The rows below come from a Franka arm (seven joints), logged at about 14 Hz.
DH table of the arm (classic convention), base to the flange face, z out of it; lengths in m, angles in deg. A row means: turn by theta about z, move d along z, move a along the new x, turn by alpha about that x. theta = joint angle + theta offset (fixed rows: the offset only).
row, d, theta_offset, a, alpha
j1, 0.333, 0, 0, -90
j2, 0, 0, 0, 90
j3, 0.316, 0, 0.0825, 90
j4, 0, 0, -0.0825, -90
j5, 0.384, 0, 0, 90
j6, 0, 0, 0.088, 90
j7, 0.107, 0, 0, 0
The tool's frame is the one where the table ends.
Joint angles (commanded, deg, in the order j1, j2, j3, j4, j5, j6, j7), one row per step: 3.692, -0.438, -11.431, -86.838, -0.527, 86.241, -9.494; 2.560, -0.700, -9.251, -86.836, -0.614, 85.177, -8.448; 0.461, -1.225, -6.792, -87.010, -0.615, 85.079, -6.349; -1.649, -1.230, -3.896, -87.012, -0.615, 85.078, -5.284; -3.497, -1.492, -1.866, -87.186, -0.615, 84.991, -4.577; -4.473, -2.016, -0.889, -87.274, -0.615, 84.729, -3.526
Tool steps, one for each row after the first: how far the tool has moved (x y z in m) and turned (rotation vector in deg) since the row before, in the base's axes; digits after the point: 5 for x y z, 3 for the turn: -0.00218, 0.00998, 0.00089, 0.029, 0.794, -0.012; -0.00271, 0.00355, 0.00340, -0.030, -0.270, -1.740; 0.00076, 0.00770, 0.00009, -0.076, -0.009, -0.280; -0.00144, 0.00205, 0.00094, -0.044, -0.006, -0.526; -0.00342, 0.00042, 0.00380, -0.046, -0.182, -1.053
